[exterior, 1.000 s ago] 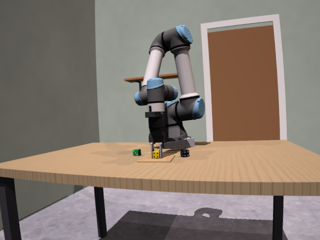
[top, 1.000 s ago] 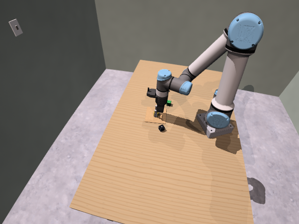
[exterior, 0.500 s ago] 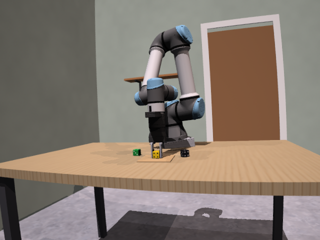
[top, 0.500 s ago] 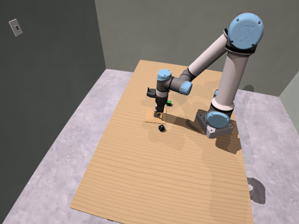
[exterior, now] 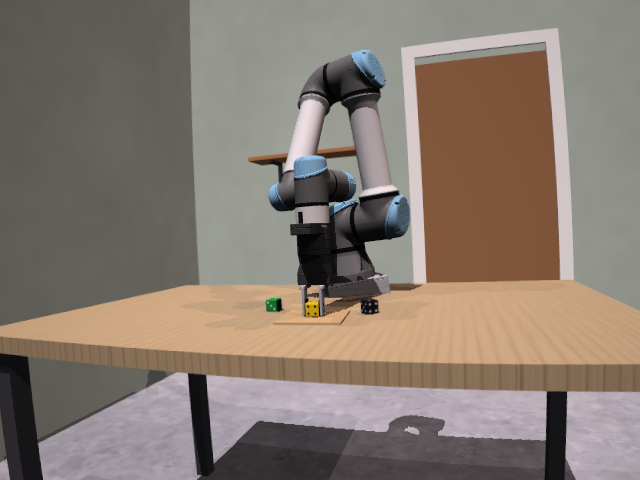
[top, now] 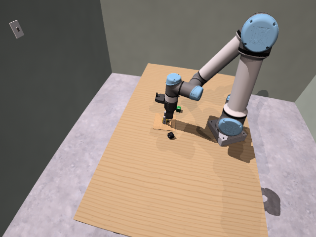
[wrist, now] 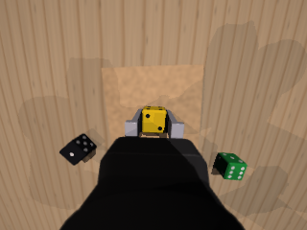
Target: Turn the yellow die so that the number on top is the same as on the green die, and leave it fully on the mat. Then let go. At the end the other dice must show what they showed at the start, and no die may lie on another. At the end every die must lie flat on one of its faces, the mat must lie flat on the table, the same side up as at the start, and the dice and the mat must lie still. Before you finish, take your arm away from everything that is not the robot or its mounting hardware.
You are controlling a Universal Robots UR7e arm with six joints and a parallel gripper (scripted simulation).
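Now: hand right at the yellow die. From my hand the other things lie so: tan mat 2 cm below; then green die 11 cm to the right, 10 cm behind, 1 cm below; then black die 12 cm to the left, 3 cm behind, 1 cm below.
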